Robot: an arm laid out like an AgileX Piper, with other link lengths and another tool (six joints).
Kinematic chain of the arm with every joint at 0, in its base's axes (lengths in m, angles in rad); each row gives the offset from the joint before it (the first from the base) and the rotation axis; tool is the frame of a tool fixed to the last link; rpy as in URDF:
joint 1: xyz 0 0 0.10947 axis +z
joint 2: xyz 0 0 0 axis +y
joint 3: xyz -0.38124 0 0.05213 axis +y
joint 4: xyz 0.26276 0 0.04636 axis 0.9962 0 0.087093
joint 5: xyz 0 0 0 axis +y
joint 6: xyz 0.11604 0 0.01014 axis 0.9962 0 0.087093
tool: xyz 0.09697 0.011 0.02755 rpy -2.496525 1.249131 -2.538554
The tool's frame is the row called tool.
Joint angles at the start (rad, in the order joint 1, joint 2, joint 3, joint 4, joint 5, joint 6):
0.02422 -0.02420 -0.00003 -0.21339 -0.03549 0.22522
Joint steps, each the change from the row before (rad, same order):
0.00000 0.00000 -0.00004 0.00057 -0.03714 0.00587
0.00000 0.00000 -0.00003 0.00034 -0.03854 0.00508
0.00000 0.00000 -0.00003 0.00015 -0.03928 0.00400
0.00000 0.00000 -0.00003 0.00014 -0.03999 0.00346
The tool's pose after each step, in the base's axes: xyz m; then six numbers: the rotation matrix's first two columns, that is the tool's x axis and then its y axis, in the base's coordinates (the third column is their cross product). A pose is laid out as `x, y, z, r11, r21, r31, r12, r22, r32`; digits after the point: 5 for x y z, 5 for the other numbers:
0.08704, 0.01605, 0.26303, -0.16180, -0.17111, -0.97188, -0.00744, 0.98504, -0.17219
0.08454, 0.01761, 0.27089, -0.12370, -0.16723, -0.97813, -0.01008, 0.98586, -0.16727
0.08168, 0.01921, 0.27878, -0.08469, -0.16422, -0.98278, -0.01282, 0.98642, -0.16373
0.07844, 0.02081, 0.28669, -0.04485, -0.16141, -0.98587, -0.01572, 0.98685, -0.16086

